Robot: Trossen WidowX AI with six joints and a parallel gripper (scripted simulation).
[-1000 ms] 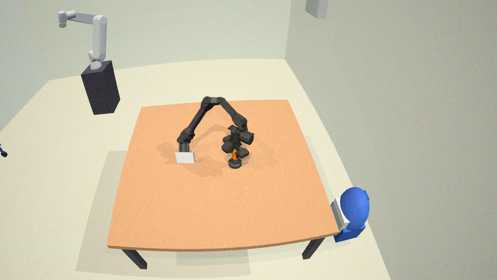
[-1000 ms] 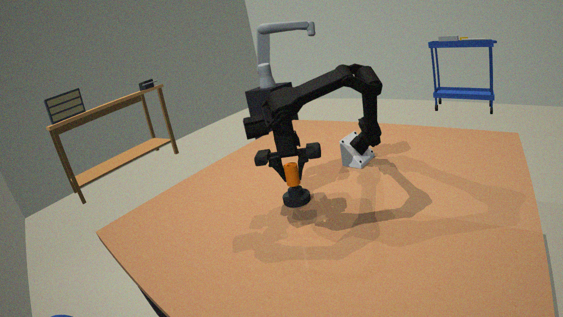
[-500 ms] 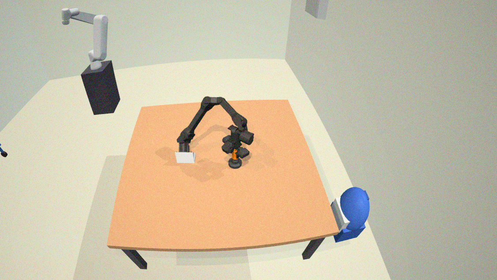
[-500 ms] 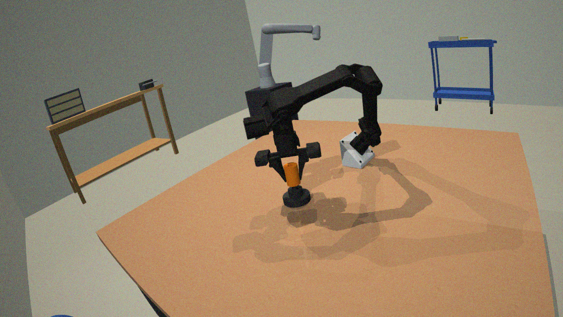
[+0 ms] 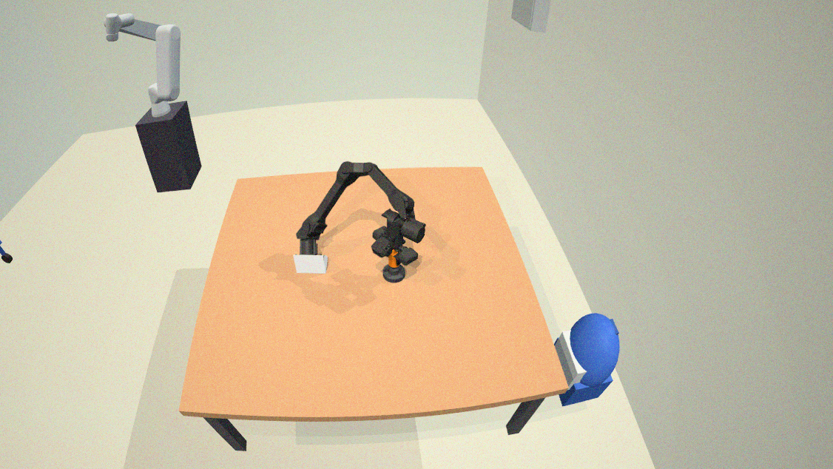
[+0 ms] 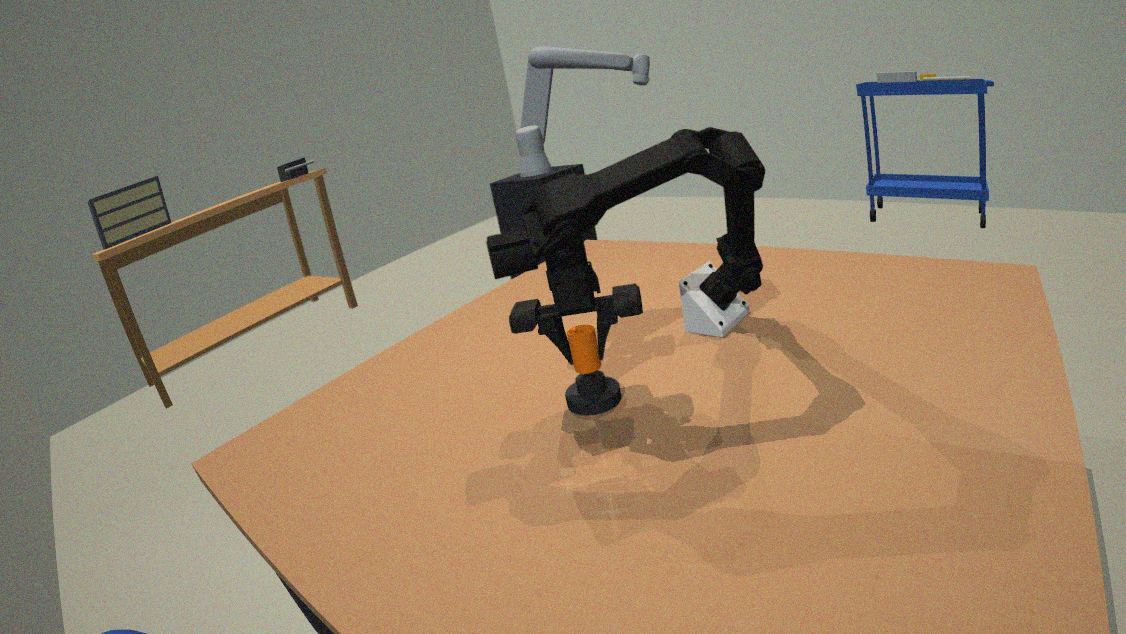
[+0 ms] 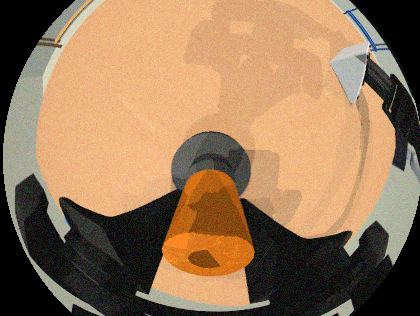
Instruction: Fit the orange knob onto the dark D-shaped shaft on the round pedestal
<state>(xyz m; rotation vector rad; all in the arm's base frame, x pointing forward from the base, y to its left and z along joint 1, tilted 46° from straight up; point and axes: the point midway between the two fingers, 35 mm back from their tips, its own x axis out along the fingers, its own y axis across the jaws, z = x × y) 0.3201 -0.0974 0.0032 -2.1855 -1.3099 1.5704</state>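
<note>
The orange knob is 2 cm above my gripper tip. The rest, counted from my gripper tip: dark round pedestal: 4 cm below.
</note>
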